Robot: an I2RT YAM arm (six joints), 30 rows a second.
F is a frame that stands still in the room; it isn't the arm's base.
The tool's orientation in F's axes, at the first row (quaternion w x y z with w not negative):
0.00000, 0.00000, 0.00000, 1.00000
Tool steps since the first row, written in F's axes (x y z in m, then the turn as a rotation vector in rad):
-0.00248, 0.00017, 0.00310, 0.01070, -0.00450, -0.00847
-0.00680, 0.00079, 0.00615, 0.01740, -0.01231, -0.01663
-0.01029, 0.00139, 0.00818, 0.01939, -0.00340, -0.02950
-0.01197, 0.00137, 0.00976, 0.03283, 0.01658, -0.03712
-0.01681, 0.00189, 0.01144, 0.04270, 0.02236, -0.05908
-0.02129, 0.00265, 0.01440, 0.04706, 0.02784, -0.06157
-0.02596, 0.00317, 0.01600, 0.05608, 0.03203, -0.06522
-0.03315, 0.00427, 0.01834, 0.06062, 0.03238, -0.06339
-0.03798, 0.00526, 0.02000, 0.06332, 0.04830, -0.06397
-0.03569, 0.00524, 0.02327, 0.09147, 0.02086, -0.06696
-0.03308, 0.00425, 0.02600, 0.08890, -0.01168, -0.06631
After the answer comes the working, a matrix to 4 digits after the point.
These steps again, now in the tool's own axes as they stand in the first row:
0.00248, -0.00017, 0.00310, -0.01070, 0.00450, -0.00847
0.00680, -0.00079, 0.00615, -0.01740, 0.01231, -0.01663
0.01029, -0.00139, 0.00818, -0.01939, 0.00340, -0.02950
0.01197, -0.00137, 0.00976, -0.03283, -0.01658, -0.03712
0.01681, -0.00189, 0.01144, -0.04270, -0.02236, -0.05908
0.02129, -0.00265, 0.01440, -0.04706, -0.02784, -0.06157
0.02596, -0.00317, 0.01600, -0.05608, -0.03203, -0.06522
0.03315, -0.00427, 0.01834, -0.06062, -0.03238, -0.06339
0.03798, -0.00526, 0.02000, -0.06332, -0.04830, -0.06397
0.03569, -0.00524, 0.02327, -0.09147, -0.02086, -0.06696
0.03308, -0.00425, 0.02600, -0.08890, 0.01168, -0.06631

The tool's axes in the first row as the columns of a matrix, in F's axes (rounded; the answer above uses it unrounded):
-1.0000, 0.0000, 0.0000
0.0000, -1.0000, 0.0000
0.0000, 0.0000, 1.0000

